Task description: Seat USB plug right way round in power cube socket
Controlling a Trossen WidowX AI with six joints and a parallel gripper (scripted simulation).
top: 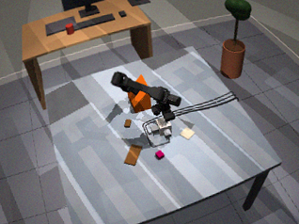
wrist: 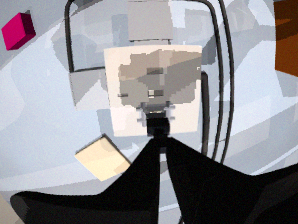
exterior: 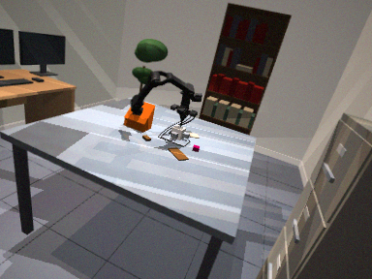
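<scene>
Right now my gripper tip is 20 mm above the dark USB plug. The rest, counted from my gripper tip: magenta cube 160 mm ahead, 140 mm to the right, 100 mm below; small brown block 170 mm behind, 200 mm to the right, 110 mm below; orange plate 70 mm ahead, 270 mm to the right, 110 mm below.
</scene>
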